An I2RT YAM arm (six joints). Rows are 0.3 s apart.
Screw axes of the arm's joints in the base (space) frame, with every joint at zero. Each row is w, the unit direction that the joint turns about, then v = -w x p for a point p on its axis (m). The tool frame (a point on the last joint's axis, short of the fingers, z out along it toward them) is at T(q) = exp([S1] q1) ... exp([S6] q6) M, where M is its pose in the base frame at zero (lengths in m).
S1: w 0 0 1 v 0 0 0
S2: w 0 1 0 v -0.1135 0 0.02
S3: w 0 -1 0 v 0.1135 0 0.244
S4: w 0 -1 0 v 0.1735 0 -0.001
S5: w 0 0 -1 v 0 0.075 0
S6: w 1 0 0 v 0 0.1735 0
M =
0 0 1 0.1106
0 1 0 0
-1 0 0 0.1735
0 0 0 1
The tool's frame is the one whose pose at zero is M.
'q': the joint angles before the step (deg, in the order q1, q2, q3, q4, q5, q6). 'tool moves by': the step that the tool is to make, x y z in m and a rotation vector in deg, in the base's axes. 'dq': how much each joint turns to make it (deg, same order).
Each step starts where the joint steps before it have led.
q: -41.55 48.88 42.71 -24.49 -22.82 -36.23
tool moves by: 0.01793 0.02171 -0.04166 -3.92 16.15 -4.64
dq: 12.28 3.26 -4.19 -3.65 20.99 -0.22
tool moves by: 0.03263 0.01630 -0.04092 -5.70 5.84 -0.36
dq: 10.21 8.92 -4.74 10.51 12.89 1.71
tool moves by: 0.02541 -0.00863 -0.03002 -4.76 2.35 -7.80
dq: 1.48 11.26 -0.73 10.39 10.25 3.09
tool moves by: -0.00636 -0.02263 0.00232 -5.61 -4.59 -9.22
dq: -4.76 -0.09 -1.79 7.76 5.78 0.42
